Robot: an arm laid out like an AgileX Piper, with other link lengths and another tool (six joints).
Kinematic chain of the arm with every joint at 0, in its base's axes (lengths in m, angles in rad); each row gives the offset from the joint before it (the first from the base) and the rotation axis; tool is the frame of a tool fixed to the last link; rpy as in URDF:
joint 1: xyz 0 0 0.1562 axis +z
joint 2: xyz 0 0 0 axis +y
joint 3: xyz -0.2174 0 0.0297 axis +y
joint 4: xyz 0.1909 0 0.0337 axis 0.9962 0 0.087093
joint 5: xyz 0 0 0 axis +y
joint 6: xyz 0.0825 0 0.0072 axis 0.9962 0 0.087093
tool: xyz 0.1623 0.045 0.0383 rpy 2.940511 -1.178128 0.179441
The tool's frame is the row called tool.
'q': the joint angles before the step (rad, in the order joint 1, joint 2, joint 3, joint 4, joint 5, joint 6). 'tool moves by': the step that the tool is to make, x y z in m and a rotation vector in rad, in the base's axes. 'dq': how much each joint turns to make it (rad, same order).
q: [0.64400, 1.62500, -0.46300, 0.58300, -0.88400, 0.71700]
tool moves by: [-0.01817, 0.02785, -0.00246, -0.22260, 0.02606, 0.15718]
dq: [0.00003, -0.13296, -0.00001, -0.01597, 0.21297, -0.28600]
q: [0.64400, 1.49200, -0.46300, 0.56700, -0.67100, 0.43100]
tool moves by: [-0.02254, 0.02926, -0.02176, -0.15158, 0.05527, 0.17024]
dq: [0.00001, -0.04401, 0.00003, -0.09900, 0.17197, -0.10799]
